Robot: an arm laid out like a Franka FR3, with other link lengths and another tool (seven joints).
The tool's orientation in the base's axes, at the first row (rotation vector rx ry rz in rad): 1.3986, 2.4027, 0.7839
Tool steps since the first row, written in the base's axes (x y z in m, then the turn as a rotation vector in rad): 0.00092, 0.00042, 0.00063, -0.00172, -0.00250, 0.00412; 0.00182, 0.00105, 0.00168, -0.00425, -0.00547, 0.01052; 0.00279, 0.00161, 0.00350, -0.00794, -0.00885, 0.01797; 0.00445, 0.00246, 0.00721, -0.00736, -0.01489, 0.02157; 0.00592, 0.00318, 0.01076, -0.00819, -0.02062, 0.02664; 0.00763, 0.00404, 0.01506, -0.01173, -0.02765, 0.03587; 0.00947, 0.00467, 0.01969, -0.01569, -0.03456, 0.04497; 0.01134, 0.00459, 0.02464, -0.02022, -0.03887, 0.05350; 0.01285, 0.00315, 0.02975, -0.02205, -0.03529, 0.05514; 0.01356, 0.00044, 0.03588, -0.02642, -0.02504, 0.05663; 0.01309, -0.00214, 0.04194, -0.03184, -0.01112, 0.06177
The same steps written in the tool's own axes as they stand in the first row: -0.00007, 0.00119, 0.00005, -0.00107, 0.00010, -0.00500; 0.00007, 0.00268, -0.00019, -0.00202, 0.00072, -0.01241; 0.00015, 0.00464, -0.00106, -0.00269, 0.00092, -0.02136; 0.00023, 0.00827, -0.00306, -0.00800, 0.00100, -0.02600; 0.00028, 0.01163, -0.00507, -0.01225, 0.00101, -0.03242; 0.00037, 0.01564, -0.00753, -0.01605, 0.00090, -0.04394; 0.00021, 0.01984, -0.01028, -0.01953, 0.00046, -0.05551; -0.00056, 0.02396, -0.01351, -0.02051, 0.00030, -0.06604; -0.00230, 0.02738, -0.01747, -0.01642, 0.00131, -0.06709; -0.00469, 0.03029, -0.02306, -0.00531, 0.00302, -0.06704; -0.00636, 0.03236, -0.02910, 0.00967, 0.00748, -0.06931
